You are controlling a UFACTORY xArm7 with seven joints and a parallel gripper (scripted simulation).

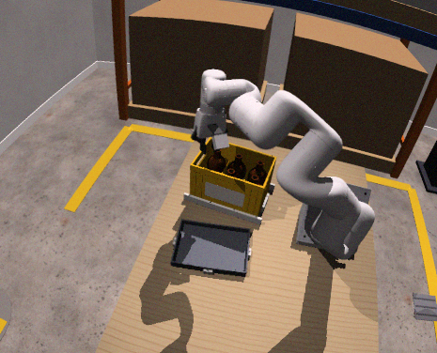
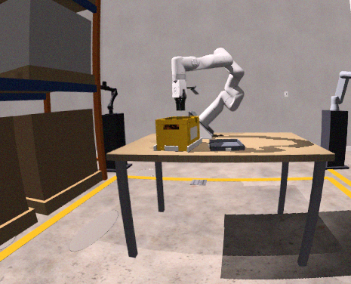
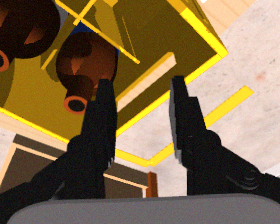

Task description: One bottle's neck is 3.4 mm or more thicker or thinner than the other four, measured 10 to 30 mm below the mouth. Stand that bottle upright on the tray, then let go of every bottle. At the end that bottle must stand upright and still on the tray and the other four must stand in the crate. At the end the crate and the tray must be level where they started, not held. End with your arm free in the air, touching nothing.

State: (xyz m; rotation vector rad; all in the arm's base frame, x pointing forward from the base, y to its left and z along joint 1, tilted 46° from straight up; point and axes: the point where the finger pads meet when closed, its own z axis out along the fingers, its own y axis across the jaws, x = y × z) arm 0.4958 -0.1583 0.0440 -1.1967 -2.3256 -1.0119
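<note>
My hand is 90 mm past the yellow crate, 30 mm to the left of it and 160 mm above it. The rest, counted from my hand: dark grey tray (80 mm behind, 250 mm to the left, 230 mm below).
</note>
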